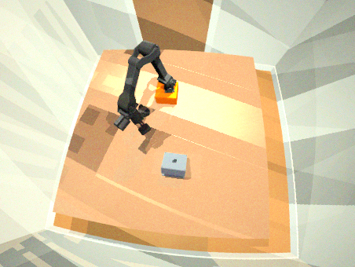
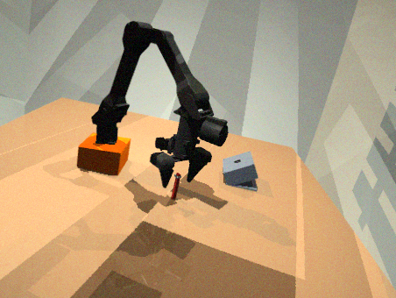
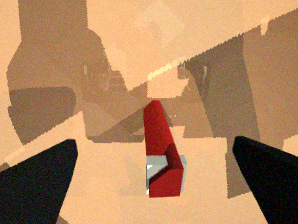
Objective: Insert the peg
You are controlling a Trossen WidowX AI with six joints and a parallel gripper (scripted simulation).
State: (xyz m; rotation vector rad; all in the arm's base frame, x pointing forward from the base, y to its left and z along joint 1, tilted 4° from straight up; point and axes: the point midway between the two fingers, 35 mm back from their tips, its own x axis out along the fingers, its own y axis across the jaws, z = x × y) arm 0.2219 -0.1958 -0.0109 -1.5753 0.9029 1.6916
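My gripper tip is 250 mm short of the grey sloped panel and 180 mm to the right of it. From my gripper tip the other things lie so: dark red peg: 10 mm above.
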